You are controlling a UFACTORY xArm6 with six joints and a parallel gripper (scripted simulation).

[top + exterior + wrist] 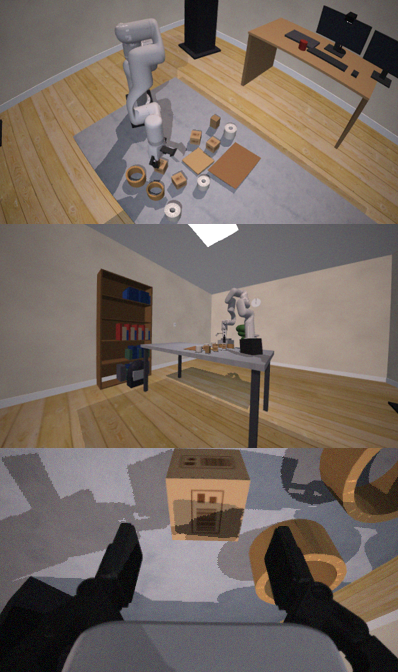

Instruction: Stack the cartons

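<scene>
Right now the square wooden board is 6 cm ahead of my hand, 19 cm to the left of it and 8 cm below it. Also, from my hand: carton 12 cm ahead, 4 cm to the left, 6 cm below.
</scene>
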